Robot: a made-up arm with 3 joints. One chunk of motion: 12 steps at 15 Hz.
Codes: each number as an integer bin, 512 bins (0 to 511) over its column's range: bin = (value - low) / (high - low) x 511, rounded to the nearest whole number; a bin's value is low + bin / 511 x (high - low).
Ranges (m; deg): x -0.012..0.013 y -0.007..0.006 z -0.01..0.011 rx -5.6..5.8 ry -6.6..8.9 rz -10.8..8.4
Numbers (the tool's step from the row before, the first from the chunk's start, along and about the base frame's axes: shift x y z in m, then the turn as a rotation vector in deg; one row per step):
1: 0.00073 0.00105 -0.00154 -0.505 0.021 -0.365
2: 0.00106 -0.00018 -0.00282 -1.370 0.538 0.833
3: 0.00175 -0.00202 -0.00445 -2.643 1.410 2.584
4: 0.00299 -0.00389 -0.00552 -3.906 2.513 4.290
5: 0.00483 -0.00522 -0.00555 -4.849 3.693 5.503
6: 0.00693 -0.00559 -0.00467 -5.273 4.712 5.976
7: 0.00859 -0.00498 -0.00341 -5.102 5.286 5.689
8: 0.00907 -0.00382 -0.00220 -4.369 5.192 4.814
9: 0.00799 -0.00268 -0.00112 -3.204 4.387 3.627
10: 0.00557 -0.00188 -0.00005 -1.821 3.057 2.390
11: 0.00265 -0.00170 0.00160 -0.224 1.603 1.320
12: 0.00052 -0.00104 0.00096 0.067 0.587 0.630
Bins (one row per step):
1: 260 316 206 228 218 278
2: 267 268 175 190 235 310
3: 281 196 135 133 264 356
4: 306 122 109 76 300 402
5: 344 70 108 34 339 434
6: 387 55 130 15 373 446
7: 421 79 160 22 392 439
8: 431 125 190 55 389 416
9: 409 170 216 107 362 384
10: 359 201 242 169 318 351
11: 299 208 282 241 270 323
12: 256 234 267 254 237 304

